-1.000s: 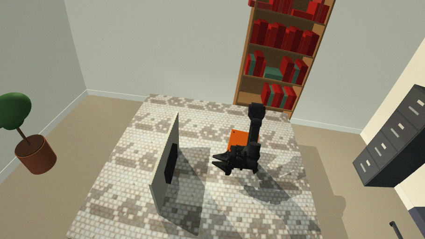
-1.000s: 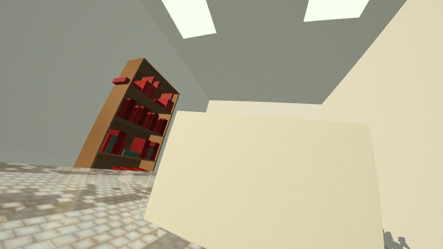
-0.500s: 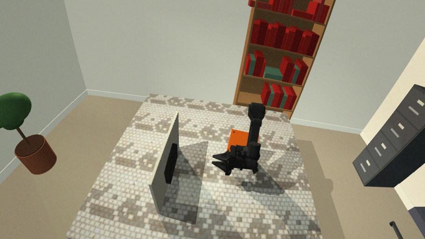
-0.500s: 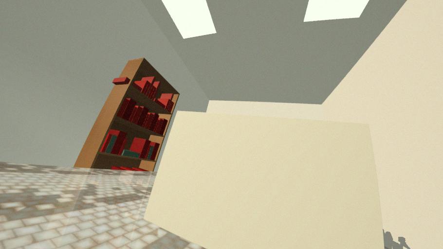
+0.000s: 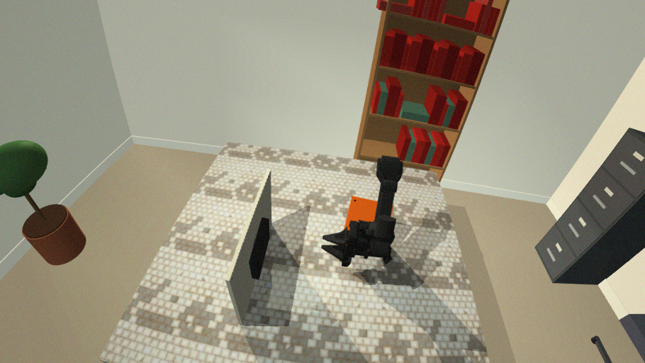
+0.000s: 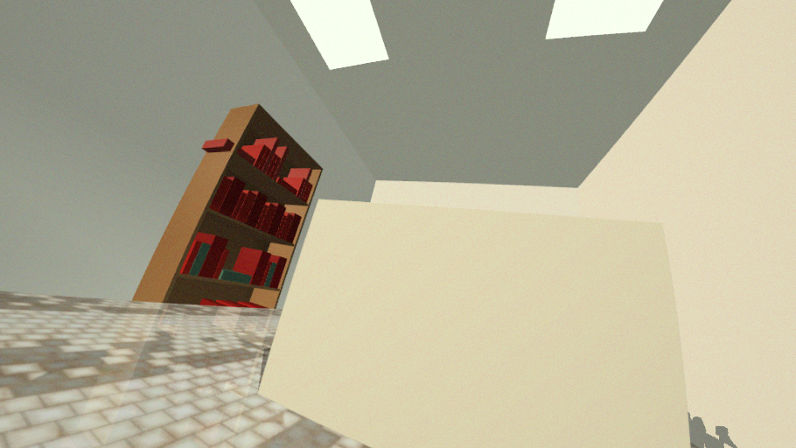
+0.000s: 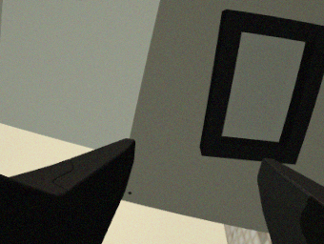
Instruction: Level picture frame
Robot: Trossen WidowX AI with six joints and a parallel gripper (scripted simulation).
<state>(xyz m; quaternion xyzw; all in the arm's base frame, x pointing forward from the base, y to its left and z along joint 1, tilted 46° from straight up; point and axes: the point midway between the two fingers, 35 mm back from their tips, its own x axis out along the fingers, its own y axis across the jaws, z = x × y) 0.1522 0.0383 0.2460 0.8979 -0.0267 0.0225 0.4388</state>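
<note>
The black picture frame is 210 mm ahead of my gripper tip and 90 mm below it. Also, from my gripper tip: wall panel: 220 mm ahead, 10 mm to the right, 100 mm below.
</note>
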